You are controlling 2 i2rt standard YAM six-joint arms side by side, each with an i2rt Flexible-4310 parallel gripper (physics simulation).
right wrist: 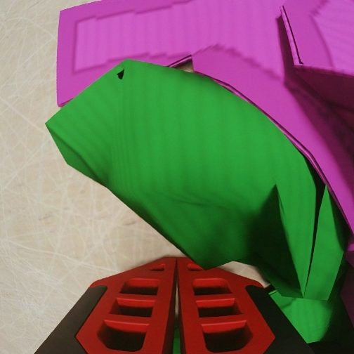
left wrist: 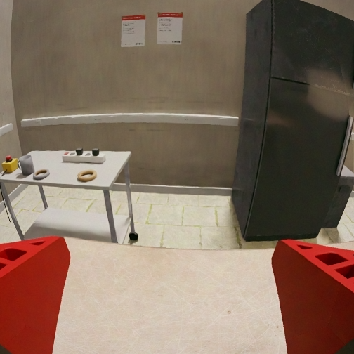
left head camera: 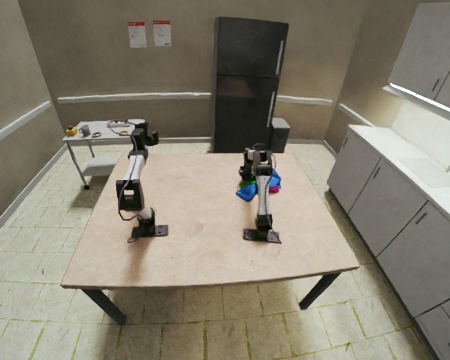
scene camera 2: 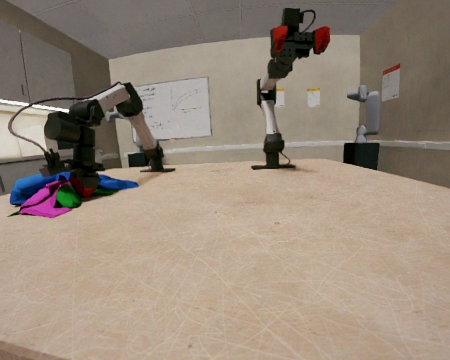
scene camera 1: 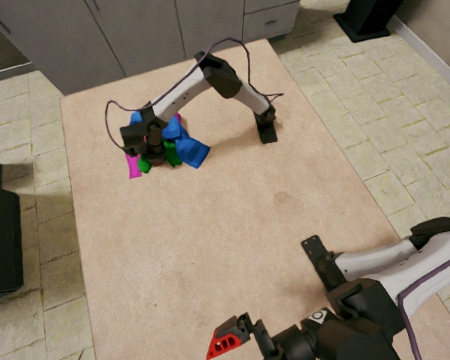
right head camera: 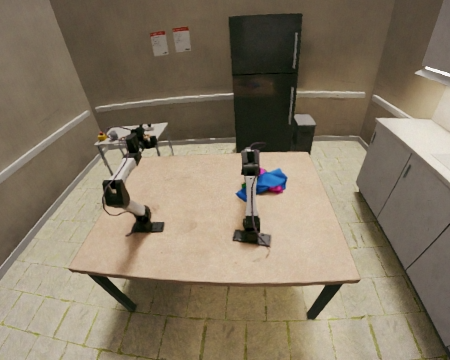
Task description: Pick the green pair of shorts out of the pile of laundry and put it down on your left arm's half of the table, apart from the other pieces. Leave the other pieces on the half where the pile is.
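Observation:
The green shorts (right wrist: 200, 165) (scene camera 1: 172, 153) (scene camera 2: 68, 196) lie bunched in the pile, next to a magenta piece (right wrist: 130, 37) (scene camera 2: 44, 201) (scene camera 1: 133, 166) and blue cloth (scene camera 1: 193, 152) (right head camera: 272, 181) (scene camera 2: 30, 186). My right gripper (right wrist: 176, 265) (scene camera 2: 86, 189) is down at table level in the pile, its fingers together. Green cloth gathers at the tips and shows in the narrow gap between them, so it looks shut on the green shorts. The exact pinch is partly hidden. My left gripper (left wrist: 170, 253) (scene camera 2: 301, 40) is open and empty, raised high over the left arm's half.
The table (left head camera: 200, 260) carries both arm bases. A cart (left wrist: 75, 172) with a mug (left wrist: 26, 165) and rings stands beyond the table's far left edge. A dark fridge (left head camera: 247, 90) stands behind the table. Counters (left head camera: 400, 190) stand at the right in the left head camera.

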